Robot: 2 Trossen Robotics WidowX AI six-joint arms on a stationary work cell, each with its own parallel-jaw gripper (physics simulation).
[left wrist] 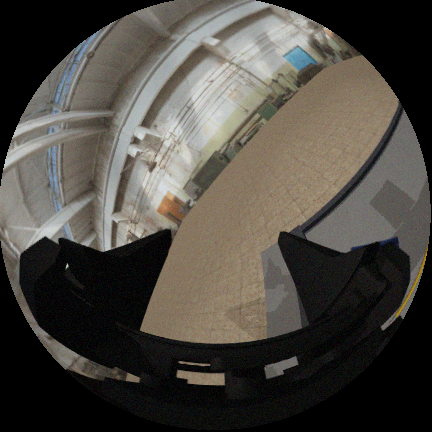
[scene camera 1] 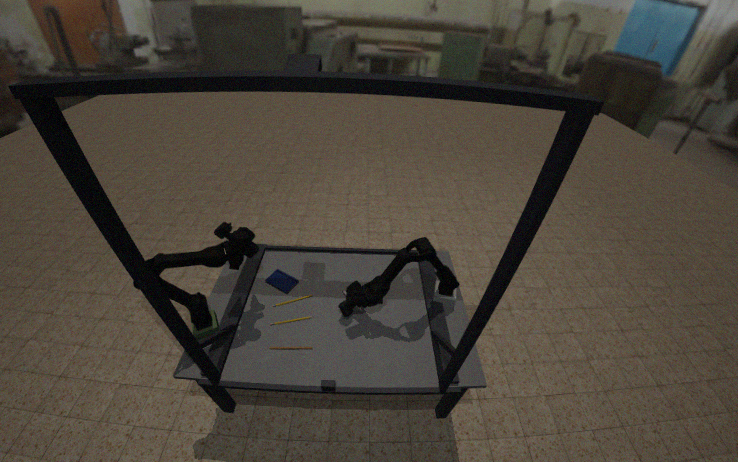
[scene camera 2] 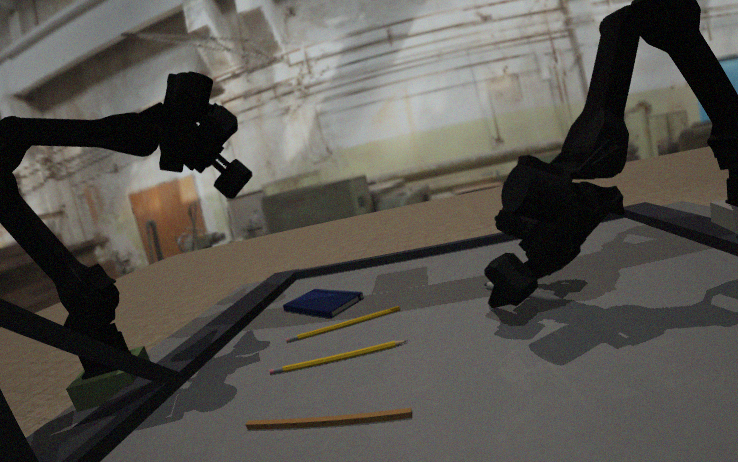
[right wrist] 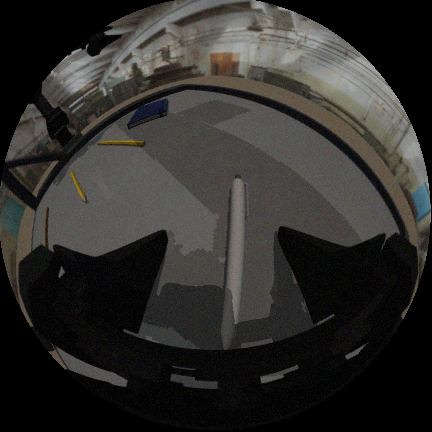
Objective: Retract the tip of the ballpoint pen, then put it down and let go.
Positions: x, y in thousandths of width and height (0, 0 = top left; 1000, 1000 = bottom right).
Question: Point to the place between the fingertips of my right gripper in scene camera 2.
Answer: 688, 635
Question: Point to a dark frame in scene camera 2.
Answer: At 39, 702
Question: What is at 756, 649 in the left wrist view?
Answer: My left gripper.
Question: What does the orange pencil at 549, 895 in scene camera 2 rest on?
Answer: The table.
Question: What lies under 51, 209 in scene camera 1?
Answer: A dark frame.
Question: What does the blue notebook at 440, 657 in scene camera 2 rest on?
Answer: The table.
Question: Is my left gripper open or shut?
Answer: Open.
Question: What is my left gripper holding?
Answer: Nothing.
